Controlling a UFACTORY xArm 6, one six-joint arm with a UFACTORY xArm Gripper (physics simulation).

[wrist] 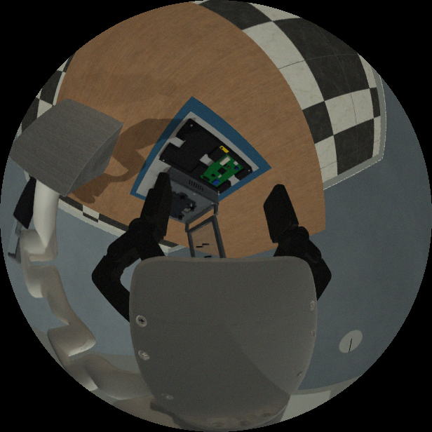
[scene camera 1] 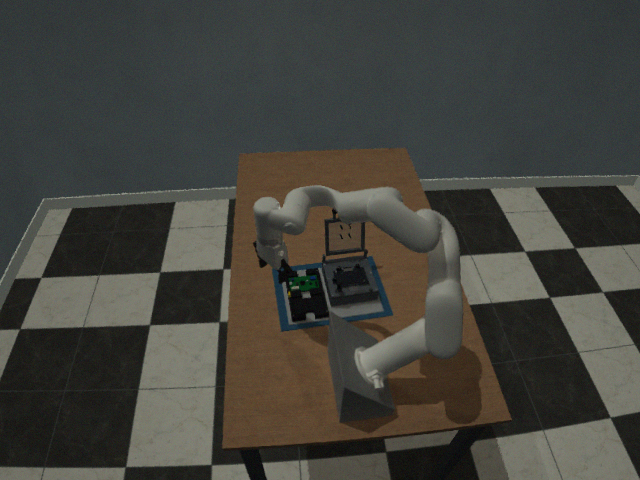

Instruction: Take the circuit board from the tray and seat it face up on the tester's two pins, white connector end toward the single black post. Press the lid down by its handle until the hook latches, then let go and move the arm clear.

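Seen in the pictures: gripper, between the fingertips: [scene camera 1: 273, 273]; arm's base, origin of its link: [scene camera 1: 367, 367].
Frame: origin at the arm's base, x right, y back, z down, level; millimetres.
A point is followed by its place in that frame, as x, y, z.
Note:
The green circuit board [scene camera 1: 303, 282] {-155, -439, 105} [wrist: 222, 171] lies in one end of the black tray [scene camera 1: 305, 308] {-158, -320, 109} [wrist: 192, 145], component side up. The grey tester [scene camera 1: 338, 298] {-37, -331, 80} [wrist: 200, 189] stands beside the tray. Its framed lid [scene camera 1: 345, 252] {12, -506, 27} [wrist: 218, 237] stands raised; the arm hides part of its handle in the scene view. My gripper [scene camera 1: 272, 268] {-260, -300, -117} [wrist: 222, 188] is open and empty, above the far left side of the mat, near the tray's board end. In the wrist view one finger covers part of the tester. The pins, post and hook are too small to tell.
A blue-bordered mat [scene camera 1: 305, 325] {-164, -256, 125} [wrist: 192, 104] lies under the tray and tester on the wooden table [scene camera 1: 279, 372] {-266, -79, 127} [wrist: 125, 60]. The grey arm base [scene camera 1: 356, 397] {-55, 113, -39} [wrist: 65, 140] stands near the table's front. My arm arches over the right side of the table and across the raised lid in the scene view.

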